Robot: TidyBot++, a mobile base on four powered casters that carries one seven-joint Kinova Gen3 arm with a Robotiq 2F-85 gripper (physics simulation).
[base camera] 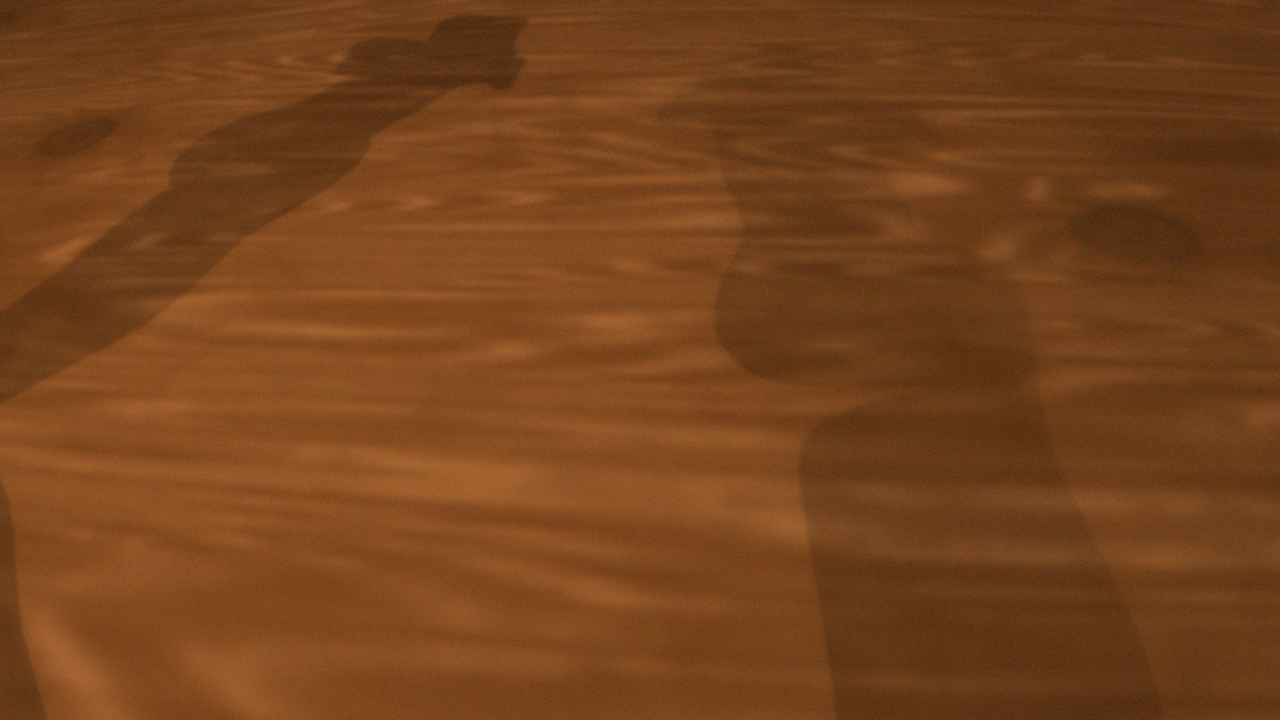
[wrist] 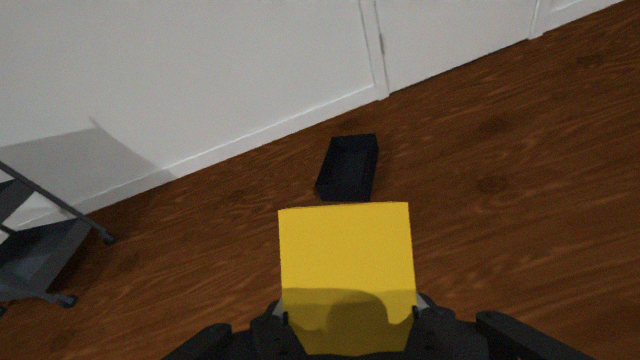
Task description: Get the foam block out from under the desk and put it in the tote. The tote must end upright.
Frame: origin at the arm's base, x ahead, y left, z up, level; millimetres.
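Where they show: gripper, fingertip midpoint: [wrist: 347,305].
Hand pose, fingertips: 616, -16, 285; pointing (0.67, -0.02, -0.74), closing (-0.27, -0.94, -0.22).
After its pixels a point has its place, as x, y, z.
The foam block is a yellow block [wrist: 347,250] {618, -29, 334} at the lower middle of the wrist view. My gripper [wrist: 347,305] {616, -15, 285} is shut on it, one finger on each side. The tote, a dark navy open box [wrist: 348,167] {1468, -168, -393}, stands upright on the floor beyond the block, near the wall. Its inside looks dark, and the block's top edge comes close to its near edge in the view. The base camera view shows neither block, tote nor gripper, but arm-shaped shadows on the wood floor. The desk does not show in either view.
A white wall [wrist: 225,75] {1968, 175, 27} with a baseboard runs across the top of the wrist view. A dark grey cart [wrist: 72,245] {1593, 1084, -244} on casters stands at the left, near the wall. Brown wood floor [base camera: 447,358] {427, 158, -396} [wrist: 500,225] {942, -474, -397} shows in both views.
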